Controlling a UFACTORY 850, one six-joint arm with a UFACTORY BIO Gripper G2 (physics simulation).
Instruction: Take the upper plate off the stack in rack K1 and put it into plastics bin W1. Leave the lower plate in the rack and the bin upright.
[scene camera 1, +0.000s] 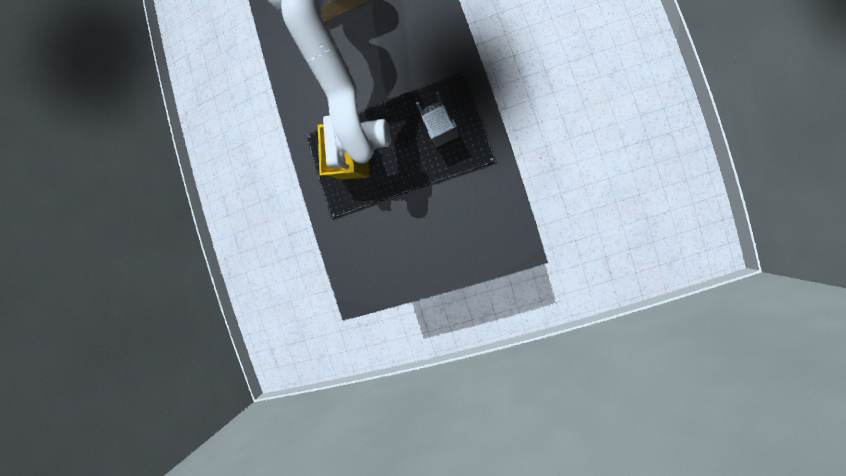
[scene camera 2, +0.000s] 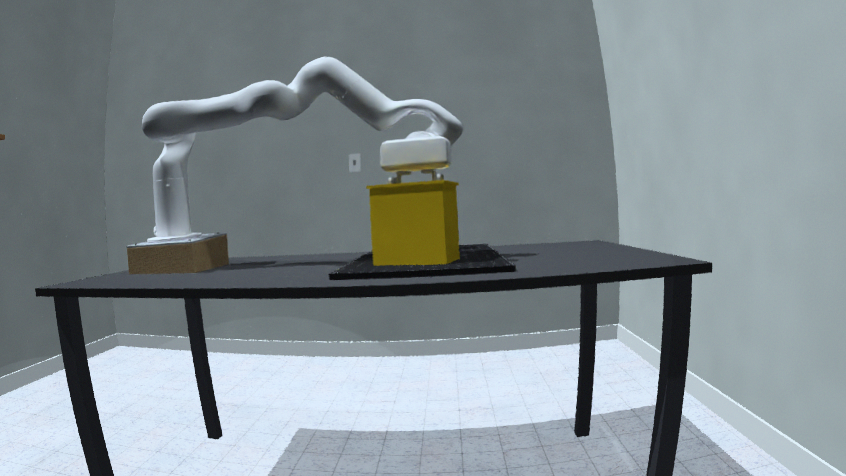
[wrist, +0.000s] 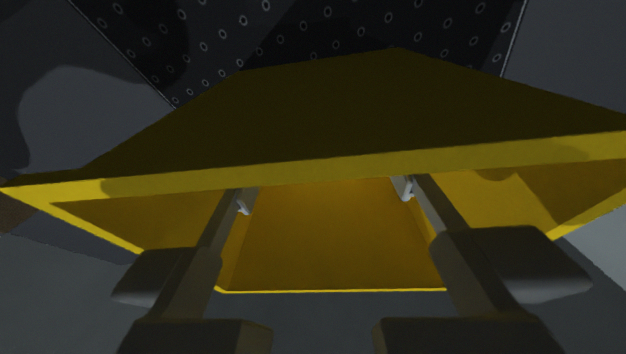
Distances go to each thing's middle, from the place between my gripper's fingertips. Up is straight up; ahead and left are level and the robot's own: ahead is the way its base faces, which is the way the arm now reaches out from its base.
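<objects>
There is the yellow plastics bin W1 (scene camera 2: 416, 223), and my gripper is now 1 cm above it and 1 cm to the left of it.
</objects>
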